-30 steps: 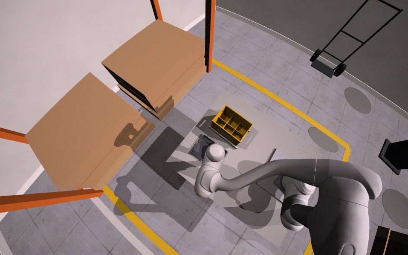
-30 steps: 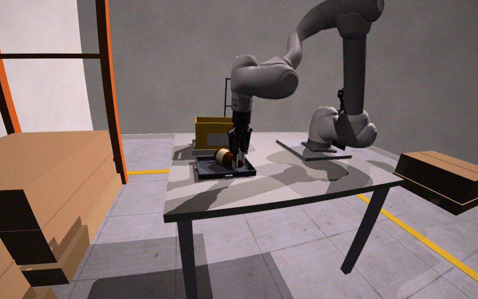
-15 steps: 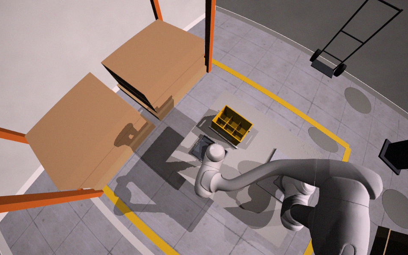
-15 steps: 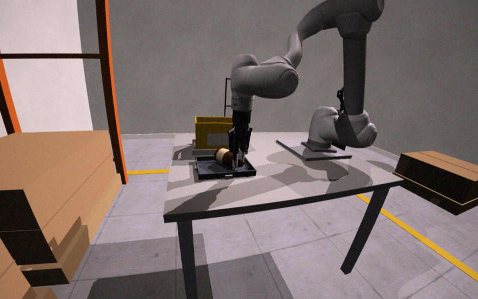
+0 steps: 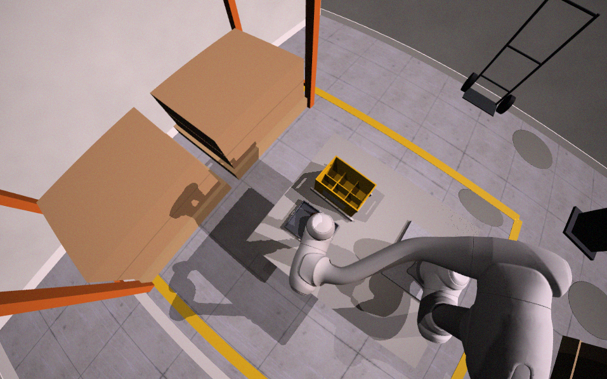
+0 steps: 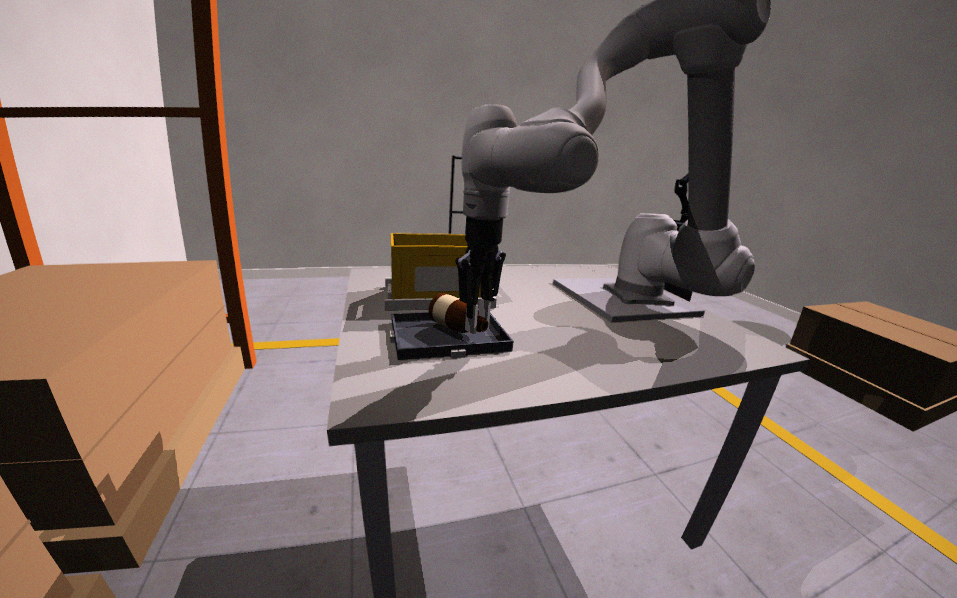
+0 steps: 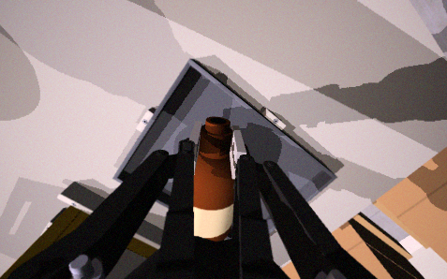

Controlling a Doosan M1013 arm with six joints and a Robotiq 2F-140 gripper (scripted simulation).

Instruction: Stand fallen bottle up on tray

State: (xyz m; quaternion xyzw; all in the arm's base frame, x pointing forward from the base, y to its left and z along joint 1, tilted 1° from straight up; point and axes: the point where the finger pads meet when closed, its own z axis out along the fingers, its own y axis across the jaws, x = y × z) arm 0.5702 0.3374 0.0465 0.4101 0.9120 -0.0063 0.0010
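My hand is 4 cm short of the brown bottle, 4 cm to the left of it and 2 cm above it. Round my hand: dark grey tray 6 cm ahead, 4 cm to the right, 6 cm below; yellow crate 9 cm ahead, 31 cm to the right, 1 cm above.
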